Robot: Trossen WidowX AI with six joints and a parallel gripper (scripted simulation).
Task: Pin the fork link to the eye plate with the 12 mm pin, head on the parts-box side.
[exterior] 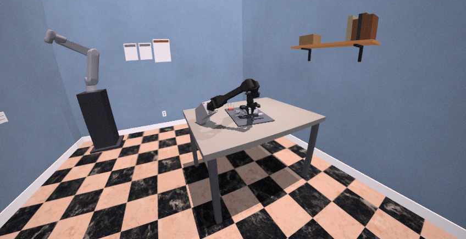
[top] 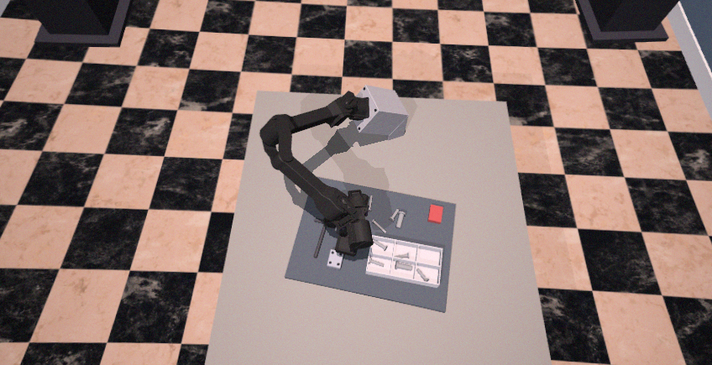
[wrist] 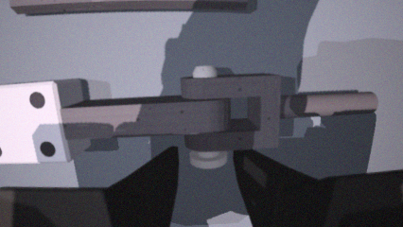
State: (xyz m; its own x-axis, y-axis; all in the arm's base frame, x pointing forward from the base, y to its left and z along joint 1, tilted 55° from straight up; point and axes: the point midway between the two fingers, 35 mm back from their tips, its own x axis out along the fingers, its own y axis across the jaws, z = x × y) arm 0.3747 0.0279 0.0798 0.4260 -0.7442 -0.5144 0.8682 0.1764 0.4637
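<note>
Right now the eye plate is 1 cm ahead of my hand, 3 cm to the right of it and 3 cm below it. The rest, counted from my hand: white base block 8 cm ahead, 5 cm to the right, 3 cm below; dark fork link 3 cm behind, 2 cm to the right, 3 cm below; dark mat 2 cm ahead, 7 cm to the left, 5 cm below.
</note>
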